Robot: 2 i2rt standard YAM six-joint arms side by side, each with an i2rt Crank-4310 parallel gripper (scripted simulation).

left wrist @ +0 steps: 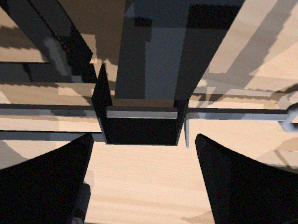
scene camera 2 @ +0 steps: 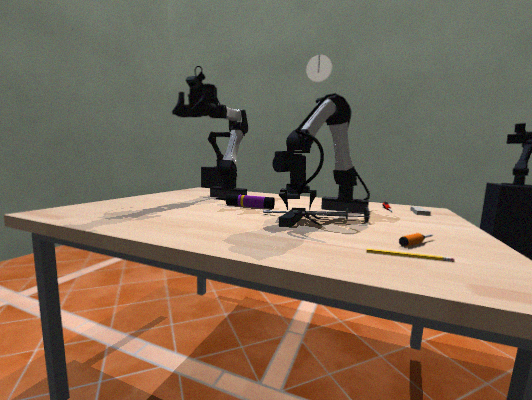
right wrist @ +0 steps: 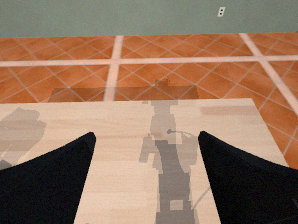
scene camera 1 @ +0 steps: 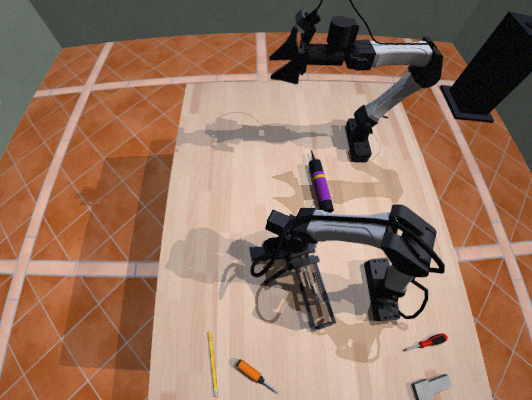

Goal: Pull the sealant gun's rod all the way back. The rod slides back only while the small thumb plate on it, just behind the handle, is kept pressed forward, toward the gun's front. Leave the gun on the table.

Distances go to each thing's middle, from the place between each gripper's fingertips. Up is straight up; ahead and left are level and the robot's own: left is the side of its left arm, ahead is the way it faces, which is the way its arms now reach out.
My left hand is 60 mm past the sealant cartridge [scene camera 1: 320,184] and 270 mm to the left of it.
My right gripper [scene camera 1: 269,67] is now 20 cm past the sealant cartridge, 18 cm to the right of it and 36 cm above it.
